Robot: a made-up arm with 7 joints. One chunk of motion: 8 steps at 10 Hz.
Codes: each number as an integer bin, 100 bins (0 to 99) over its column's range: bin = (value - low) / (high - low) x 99, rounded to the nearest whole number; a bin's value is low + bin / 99 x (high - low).
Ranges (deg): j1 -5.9..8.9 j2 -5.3..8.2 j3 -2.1..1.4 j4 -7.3..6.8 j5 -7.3..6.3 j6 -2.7..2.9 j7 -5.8..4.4
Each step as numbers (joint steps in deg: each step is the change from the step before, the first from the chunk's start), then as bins.
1 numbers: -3.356 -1.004 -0.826 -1.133 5.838 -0.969 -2.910
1 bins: 17 32 36 43 96 31 28
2 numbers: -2.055 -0.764 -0.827 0.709 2.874 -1.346 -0.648
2 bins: 26 33 36 56 74 24 50
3 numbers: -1.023 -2.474 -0.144 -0.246 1.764 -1.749 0.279
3 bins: 33 21 55 50 66 17 59
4 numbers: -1.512 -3.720 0.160 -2.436 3.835 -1.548 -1.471
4 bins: 29 12 64 34 81 20 42
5 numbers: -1.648 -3.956 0.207 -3.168 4.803 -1.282 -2.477
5 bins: 28 10 65 29 88 25 32
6 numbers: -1.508 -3.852 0.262 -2.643 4.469 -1.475 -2.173
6 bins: 29 11 67 33 86 22 35
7 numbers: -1.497 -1.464 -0.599 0.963 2.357 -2.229 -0.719
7 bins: 29 28 42 58 70 8 49
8 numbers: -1.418 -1.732 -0.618 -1.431 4.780 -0.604 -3.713
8 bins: 30 26 42 41 88 37 20
